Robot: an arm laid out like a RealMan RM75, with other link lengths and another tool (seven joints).
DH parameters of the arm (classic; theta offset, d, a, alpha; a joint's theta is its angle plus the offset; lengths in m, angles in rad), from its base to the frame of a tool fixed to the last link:
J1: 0 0.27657 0 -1.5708
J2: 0 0 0 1.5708
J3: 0 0.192 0 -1.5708
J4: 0 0 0 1.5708
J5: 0 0.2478 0 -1.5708
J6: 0 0 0 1.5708
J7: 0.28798 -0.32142 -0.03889 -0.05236
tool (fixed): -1.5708 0.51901 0 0
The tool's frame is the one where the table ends.
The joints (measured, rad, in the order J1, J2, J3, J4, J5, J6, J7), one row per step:
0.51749, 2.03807, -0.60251, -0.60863, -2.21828, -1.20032, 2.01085
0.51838, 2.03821, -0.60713, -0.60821, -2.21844, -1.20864, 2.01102
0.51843, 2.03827, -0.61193, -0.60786, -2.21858, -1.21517, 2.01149
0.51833, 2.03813, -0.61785, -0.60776, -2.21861, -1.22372, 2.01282
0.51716, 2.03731, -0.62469, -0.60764, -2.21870, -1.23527, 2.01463
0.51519, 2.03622, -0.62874, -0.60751, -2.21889, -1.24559, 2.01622
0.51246, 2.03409, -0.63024, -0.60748, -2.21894, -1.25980, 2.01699
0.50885, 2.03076, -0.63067, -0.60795, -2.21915, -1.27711, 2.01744
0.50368, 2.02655, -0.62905, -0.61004, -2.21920, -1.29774, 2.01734
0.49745, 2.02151, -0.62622, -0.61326, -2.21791, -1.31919, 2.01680
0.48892, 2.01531, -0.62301, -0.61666, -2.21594, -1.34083, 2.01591
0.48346, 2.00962, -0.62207, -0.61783, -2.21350, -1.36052, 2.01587
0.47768, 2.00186, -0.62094, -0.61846, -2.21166, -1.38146, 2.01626
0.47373, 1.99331, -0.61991, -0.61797, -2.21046, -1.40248, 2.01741
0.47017, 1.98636, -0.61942, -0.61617, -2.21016, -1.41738, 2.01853
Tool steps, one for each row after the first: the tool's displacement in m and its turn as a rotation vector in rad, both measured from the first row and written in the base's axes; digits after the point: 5 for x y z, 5 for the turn. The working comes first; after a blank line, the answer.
Tool pose at each row, in the base's axes (x y z in m, rotation vector in rad; the steps are taken from these numbers as rounded here):
0.28364, 0.40808, 0.05709, -2.57140, -0.09082, 0.04482
0.28176, 0.40708, 0.05536, -2.58094, -0.09702, 0.05175
0.28048, 0.40606, 0.05380, -2.58937, -0.10148, 0.05661
0.27893, 0.40478, 0.05207, -2.59971, -0.10622, 0.06297
0.27749, 0.40284, 0.05025, -2.61259, -0.11057, 0.07084
0.27685, 0.40097, 0.04918, -2.62246, -0.11180, 0.07777
0.27632, 0.39865, 0.04881, -2.63228, -0.11257, 0.08772
0.27601, 0.39593, 0.04910, -2.64259, -0.11342, 0.09882
0.27599, 0.39282, 0.05040, -2.65198, -0.11398, 0.11132
0.27624, 0.38972, 0.05271, -2.65892, -0.11419, 0.12417
0.27745, 0.38616, 0.05573, -2.66459, -0.11210, 0.13564
0.27760, 0.38322, 0.05772, -2.67186, -0.11184, 0.14826
0.27820, 0.38010, 0.06038, -2.67972, -0.11098, 0.15955
0.27840, 0.37730, 0.06303, -2.68848, -0.11090, 0.17097
0.27915, 0.37490, 0.06484, -2.69574, -0.10846, 0.17831

-0.00188, -0.00100, -0.00173, -0.00991, 0.00326, 0.00577
-0.00316, -0.00202, -0.00329, -0.01861, 0.00544, 0.00985
-0.00471, -0.00330, -0.00502, -0.02930, 0.00853, 0.01440
-0.00615, -0.00524, -0.00684, -0.04261, 0.01264, 0.01893
-0.00679, -0.00711, -0.00791, -0.05282, 0.01685, 0.02108
-0.00732, -0.00943, -0.00828, -0.06313, 0.02325, 0.02352
-0.00763, -0.01215, -0.00799, -0.07403, 0.03038, 0.02623
-0.00765, -0.01526, -0.00669, -0.08412, 0.03856, 0.02903
-0.00740, -0.01836, -0.00438, -0.09182, 0.04714, 0.03168
-0.00619, -0.02192, -0.00136, -0.09816, 0.05527, 0.03247
-0.00604, -0.02486, 0.00063, -0.10626, 0.06370, 0.03473
-0.00544, -0.02798, 0.00329, -0.11488, 0.07127, 0.03629
-0.00524, -0.03078, 0.00594, -0.12446, 0.07867, 0.03839
-0.00449, -0.03318, 0.00775, -0.13221, 0.08380, 0.03804

